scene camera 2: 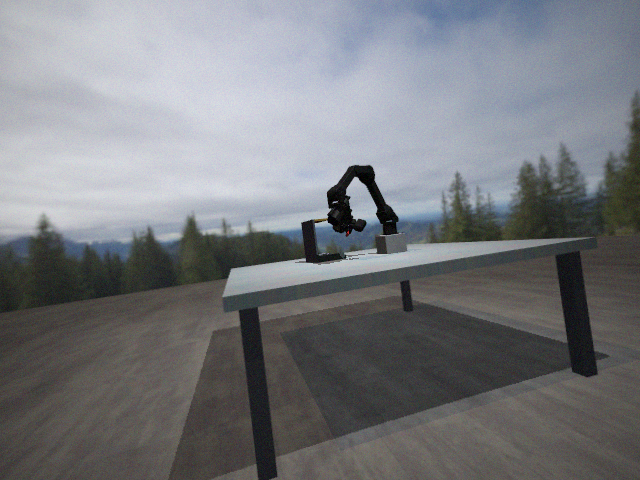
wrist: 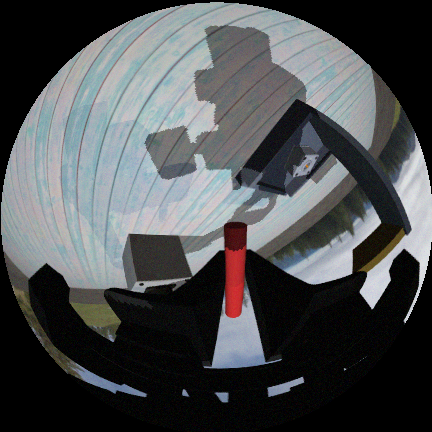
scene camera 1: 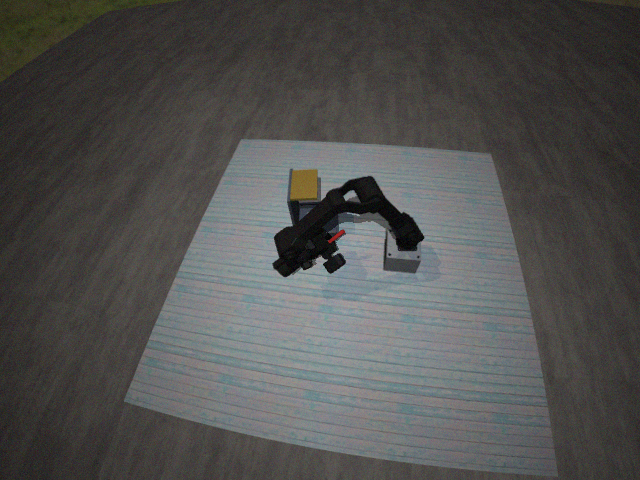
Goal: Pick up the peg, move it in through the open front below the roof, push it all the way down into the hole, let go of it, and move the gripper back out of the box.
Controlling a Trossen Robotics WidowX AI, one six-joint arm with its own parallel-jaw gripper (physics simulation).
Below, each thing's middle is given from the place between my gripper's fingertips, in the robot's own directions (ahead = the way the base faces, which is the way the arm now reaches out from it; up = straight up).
The red peg point(wrist: 234, 232) is 10 mm behind my hand and 10 mm above it. Round my hand: yellow roof point(scene camera 1: 304, 182) 100 mm ahead, 170 mm to the right, 90 mm above; box point(scene camera 1: 294, 207) 70 mm ahead, 180 mm to the right, 20 mm below.
